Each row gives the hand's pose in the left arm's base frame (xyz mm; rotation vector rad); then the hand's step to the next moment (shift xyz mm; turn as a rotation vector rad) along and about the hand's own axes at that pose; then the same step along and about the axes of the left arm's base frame.
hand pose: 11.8 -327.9 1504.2 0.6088 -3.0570 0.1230
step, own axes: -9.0 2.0 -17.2 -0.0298 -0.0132 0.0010
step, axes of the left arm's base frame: 7.7 6.7 16.7 0.0326 -0.0009 -0.0011
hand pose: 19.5 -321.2 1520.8 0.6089 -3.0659 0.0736
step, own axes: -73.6 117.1 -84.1 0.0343 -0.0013 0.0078
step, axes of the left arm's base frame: 23.7 140.3 77.2 -0.0312 -0.0147 -0.0069
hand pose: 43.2 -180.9 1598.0 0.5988 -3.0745 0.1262
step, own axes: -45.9 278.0 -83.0 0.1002 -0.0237 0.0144
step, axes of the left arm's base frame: -62.4 280.7 60.1 -0.0839 -0.0606 -0.0103
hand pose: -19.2 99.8 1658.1 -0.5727 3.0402 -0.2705
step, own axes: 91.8 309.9 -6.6 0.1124 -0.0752 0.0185
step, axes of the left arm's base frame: -196.8 251.8 -48.7 -0.0765 -0.1129 -0.0052
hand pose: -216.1 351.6 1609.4 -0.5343 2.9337 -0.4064
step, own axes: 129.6 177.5 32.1 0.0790 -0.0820 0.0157
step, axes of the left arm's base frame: -172.7 105.3 -91.8 -0.0438 -0.1063 0.0020
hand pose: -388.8 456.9 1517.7 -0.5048 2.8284 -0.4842
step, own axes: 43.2 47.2 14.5 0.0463 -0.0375 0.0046
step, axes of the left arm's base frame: -49.4 21.8 -37.2 -0.0300 -0.0516 0.0017
